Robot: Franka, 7 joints.
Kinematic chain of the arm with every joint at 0, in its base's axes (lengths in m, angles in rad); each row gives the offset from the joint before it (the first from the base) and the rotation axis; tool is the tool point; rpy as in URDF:
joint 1: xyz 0 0 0.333 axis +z
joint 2: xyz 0 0 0 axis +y
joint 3: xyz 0 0 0.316 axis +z
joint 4: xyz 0.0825 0 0 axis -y
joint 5: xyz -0.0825 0 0.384 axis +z
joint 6: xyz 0 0 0 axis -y
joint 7: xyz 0.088 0 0 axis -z
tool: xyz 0 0 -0.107 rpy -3.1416 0 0
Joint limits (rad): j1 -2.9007..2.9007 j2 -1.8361..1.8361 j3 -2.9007..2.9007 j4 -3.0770..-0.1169 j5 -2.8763..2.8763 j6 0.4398..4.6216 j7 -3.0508..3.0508
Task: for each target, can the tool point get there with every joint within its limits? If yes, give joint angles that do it. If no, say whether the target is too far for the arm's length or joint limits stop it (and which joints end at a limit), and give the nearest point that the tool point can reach.
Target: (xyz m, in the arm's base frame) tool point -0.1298 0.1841 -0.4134
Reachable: no: joint limits stop it (at a limit: joint 2) | nearest point -0.1330 0.1886 -0.3582 | short by 0.056 m
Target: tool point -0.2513 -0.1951 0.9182
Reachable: yes | joints -1.8315 -0.2290 -0.7970 -1.2668 -1.5054 4.1650 1.6123
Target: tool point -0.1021 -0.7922 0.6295
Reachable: yes | joints -1.5627 0.9306 -0.4768 -0.4738 0.7240 2.3281 -0.8803
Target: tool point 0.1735 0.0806 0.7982
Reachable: yes | joints 0.5690 -0.9947 -0.2809 -2.4103 -1.0371 3.6768 -1.6563
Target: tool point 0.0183 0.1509 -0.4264
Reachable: no: joint limits stop it (at a limit: joint 2) | nearest point 0.0204 0.1679 -0.3484 | short by 0.080 m
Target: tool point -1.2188 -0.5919 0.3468
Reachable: no: too far | nearest point -0.7717 -0.3748 0.3417 | short by 0.497 m
